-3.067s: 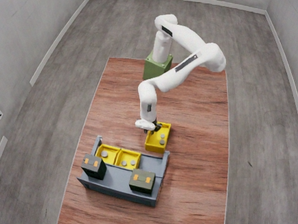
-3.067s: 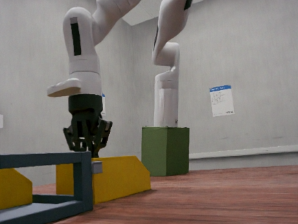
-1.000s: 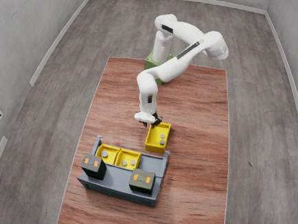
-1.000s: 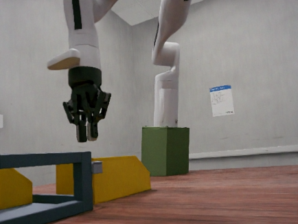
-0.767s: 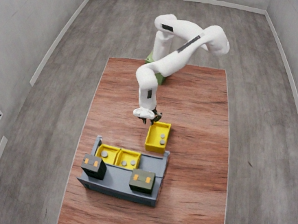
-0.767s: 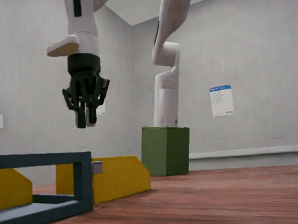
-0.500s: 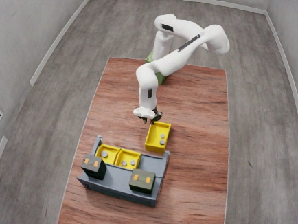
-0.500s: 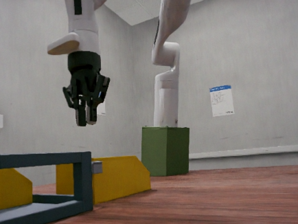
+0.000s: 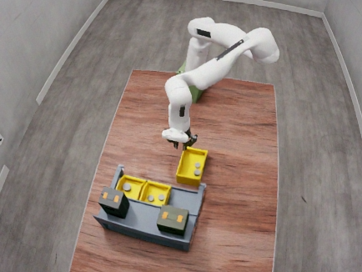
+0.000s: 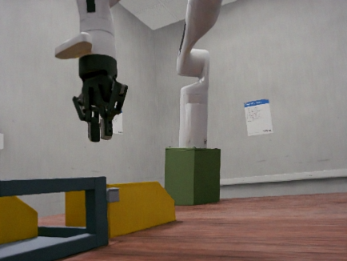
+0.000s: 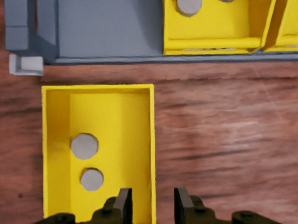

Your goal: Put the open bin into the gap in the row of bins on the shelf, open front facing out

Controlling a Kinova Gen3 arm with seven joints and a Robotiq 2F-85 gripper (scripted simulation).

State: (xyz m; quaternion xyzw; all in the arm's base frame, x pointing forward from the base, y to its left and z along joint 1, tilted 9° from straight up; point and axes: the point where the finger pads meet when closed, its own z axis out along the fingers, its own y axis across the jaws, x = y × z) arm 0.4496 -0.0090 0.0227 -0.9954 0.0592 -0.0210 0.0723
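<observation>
Right now the grey disc part is 30 mm ahead of my hand, 70 mm to the left of it and 170 mm below it. From my hand the other things lie so: grey shelf 230 mm ahead, 90 mm to the right, 110 mm below.
</observation>
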